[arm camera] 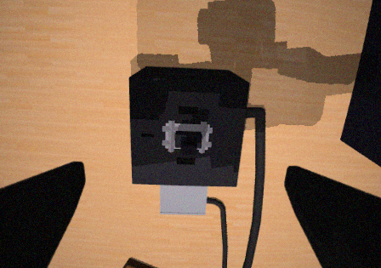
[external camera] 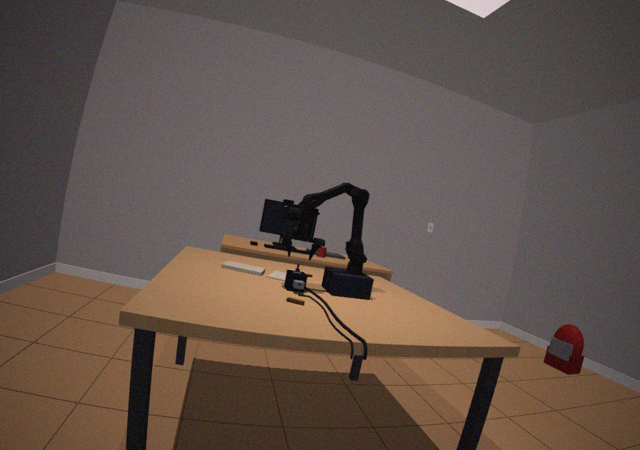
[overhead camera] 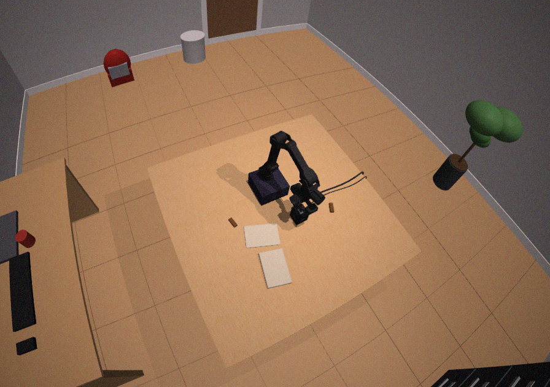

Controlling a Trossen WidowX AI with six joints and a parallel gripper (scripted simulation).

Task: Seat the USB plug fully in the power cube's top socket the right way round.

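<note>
The usb plug lies 40 mm below my gripper tip. The rest, counted from my gripper tip: grey-rimmed socket (70 mm below, 10 mm to the left).
</note>
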